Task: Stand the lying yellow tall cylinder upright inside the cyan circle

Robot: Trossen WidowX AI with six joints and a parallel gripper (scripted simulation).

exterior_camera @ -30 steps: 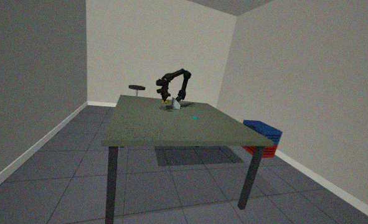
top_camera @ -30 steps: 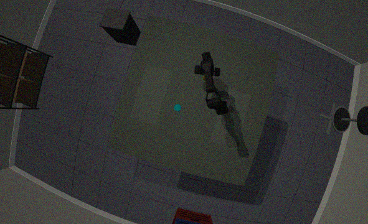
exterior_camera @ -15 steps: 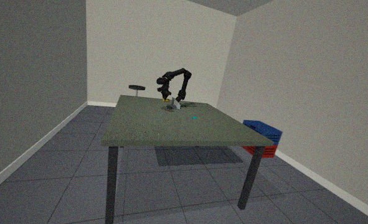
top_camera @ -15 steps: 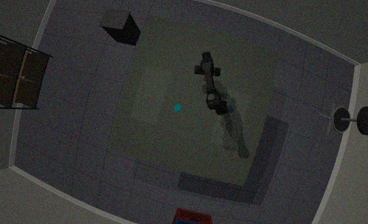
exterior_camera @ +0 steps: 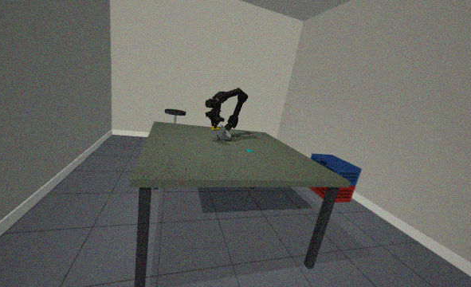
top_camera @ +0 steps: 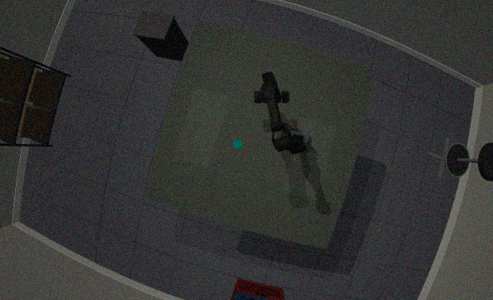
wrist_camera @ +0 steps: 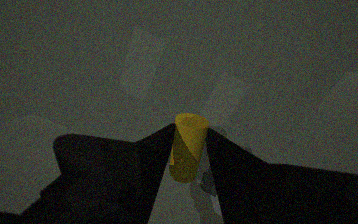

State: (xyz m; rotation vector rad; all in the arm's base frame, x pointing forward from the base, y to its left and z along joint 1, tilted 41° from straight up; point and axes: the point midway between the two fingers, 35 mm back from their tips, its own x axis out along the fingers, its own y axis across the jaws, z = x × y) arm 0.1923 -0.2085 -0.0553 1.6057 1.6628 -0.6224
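Now: gripper tip 28 cm to the right of the cyan circle, 15 cm short of it and 14 cm above it. From my gripper tip the other things lie so: yellow tall cylinder: 2 cm to the left.
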